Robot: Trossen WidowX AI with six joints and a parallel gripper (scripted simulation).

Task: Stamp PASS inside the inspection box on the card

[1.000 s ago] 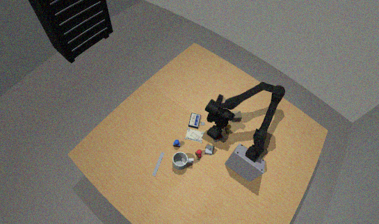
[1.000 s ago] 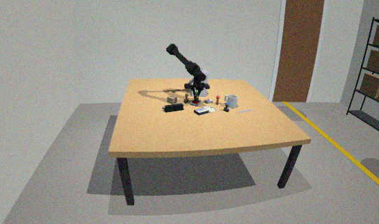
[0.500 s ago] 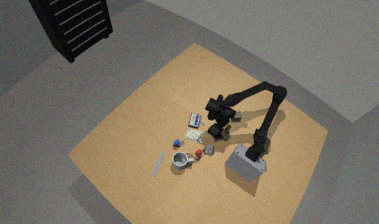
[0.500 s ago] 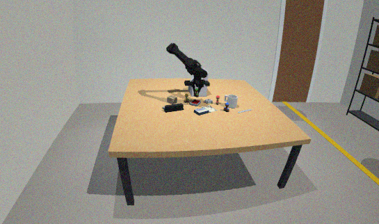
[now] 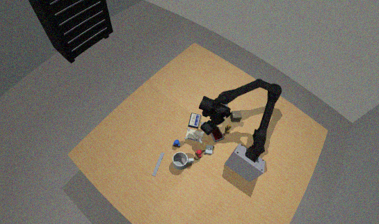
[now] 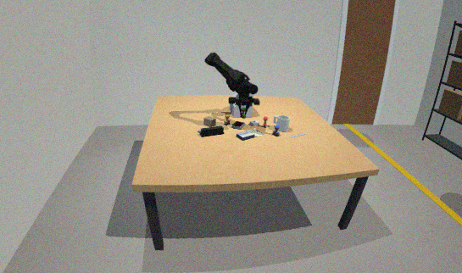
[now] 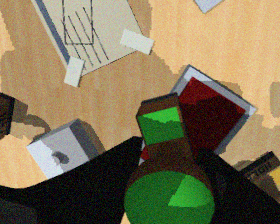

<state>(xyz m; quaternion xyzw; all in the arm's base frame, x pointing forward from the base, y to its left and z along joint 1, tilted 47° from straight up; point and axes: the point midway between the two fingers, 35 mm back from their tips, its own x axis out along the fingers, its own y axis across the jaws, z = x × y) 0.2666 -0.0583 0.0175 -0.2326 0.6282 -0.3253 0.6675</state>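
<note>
Now: the white card 10 cm below my gripper tip, 7 cm to the left of it and 7 cm ahead of it. The rest, counted from my gripper tip: yellow stamp 8 cm to the right, 7 cm below, 7 cm behind; then red ink pad 9 cm below, 3 cm behind, 2 cm to the right; then green-knobbed stamp right at my gripper tip.
</note>
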